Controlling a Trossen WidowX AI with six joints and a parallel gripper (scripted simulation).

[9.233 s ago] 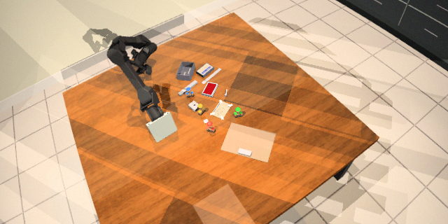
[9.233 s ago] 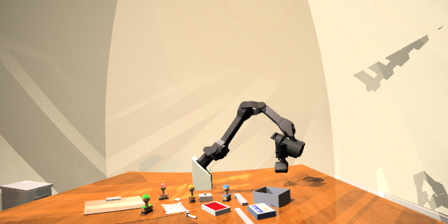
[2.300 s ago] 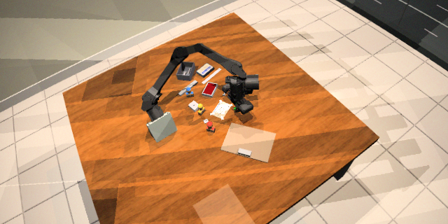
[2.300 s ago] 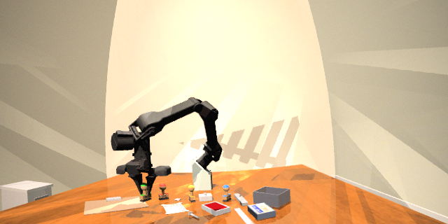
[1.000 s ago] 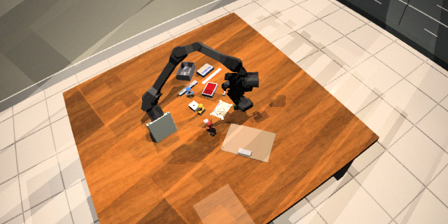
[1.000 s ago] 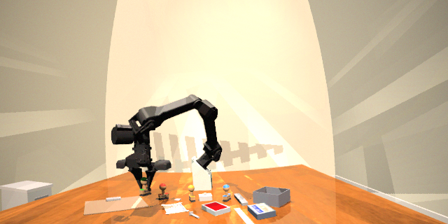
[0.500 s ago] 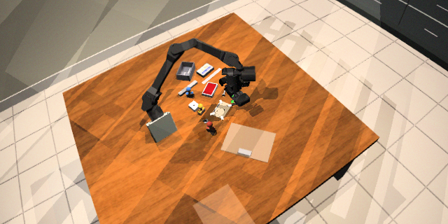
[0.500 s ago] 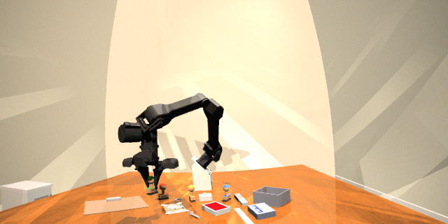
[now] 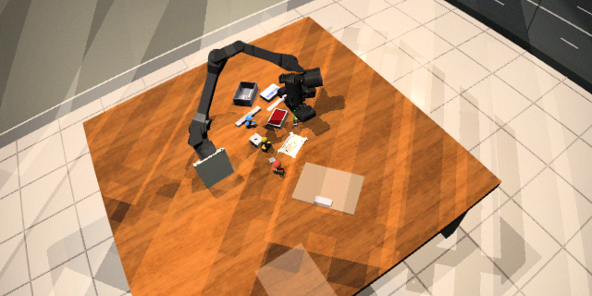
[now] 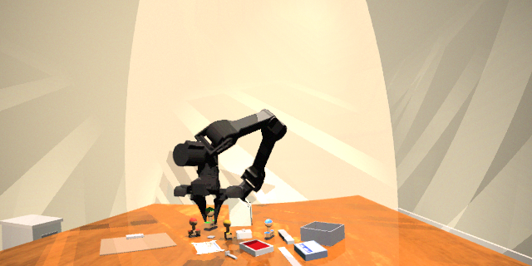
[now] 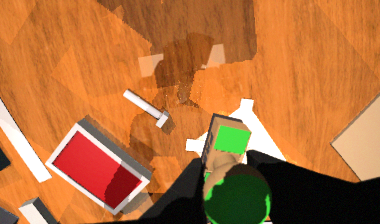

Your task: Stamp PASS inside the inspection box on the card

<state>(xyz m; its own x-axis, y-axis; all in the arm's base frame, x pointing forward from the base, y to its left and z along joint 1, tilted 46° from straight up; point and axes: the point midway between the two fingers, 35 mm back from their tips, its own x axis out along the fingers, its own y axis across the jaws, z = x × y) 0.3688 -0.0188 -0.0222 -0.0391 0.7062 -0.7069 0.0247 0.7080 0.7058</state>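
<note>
Right now the red ink pad is 40 mm behind my gripper tip, 120 mm to the left of it and 90 mm below it. The rest, counted from my gripper tip: bolt 10 mm ahead, 50 mm to the left, 90 mm below; then white card 60 mm behind, 30 mm to the right, 100 mm below; then green-knobbed stamp right at my gripper tip.
</note>
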